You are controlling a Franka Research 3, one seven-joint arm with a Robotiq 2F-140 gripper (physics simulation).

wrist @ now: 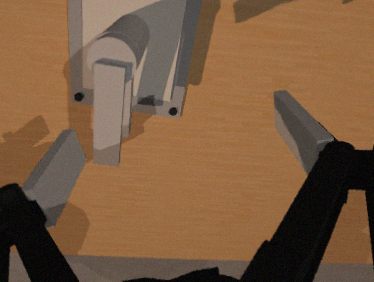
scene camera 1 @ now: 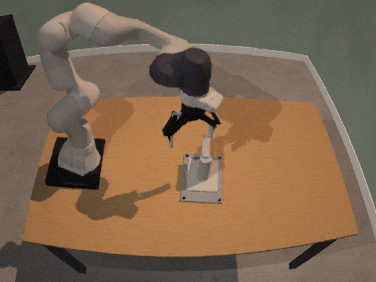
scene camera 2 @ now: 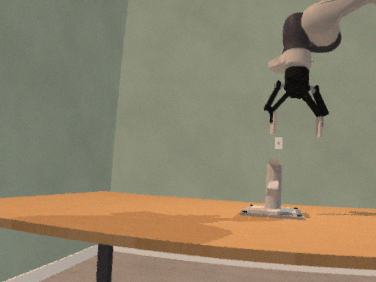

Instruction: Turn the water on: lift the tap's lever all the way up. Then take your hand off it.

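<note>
The grey tap [scene camera 1: 204, 171] [scene camera 2: 273, 197] [wrist: 134, 32] stands upright on its base plate [scene camera 1: 201, 197] [wrist: 75, 50]. Its flat lever [scene camera 1: 206, 146] [scene camera 2: 274, 162] [wrist: 108, 115] sticks out from the column's top, toward the table's back edge in scene camera 1. It points at scene camera 2, so its exact tilt is hard to tell. A short spout [scene camera 2: 272, 185] [wrist: 127, 110] sits below it. My gripper [scene camera 1: 191, 141] [scene camera 2: 296, 135] [wrist: 175, 127] is open and empty, pointing down. Its fingertips are higher than the lever, apart from it; in the wrist view the lever shows nearer the left finger.
The tap is on the wooden table [scene camera 1: 280, 200] [scene camera 2: 125, 205]. The arm's black base [scene camera 1: 55, 175] stands at the table's left in scene camera 1. A dark box [scene camera 1: 12, 55] stands on the floor beyond it. A wall outlet [scene camera 2: 278, 143] shows on the green wall.
</note>
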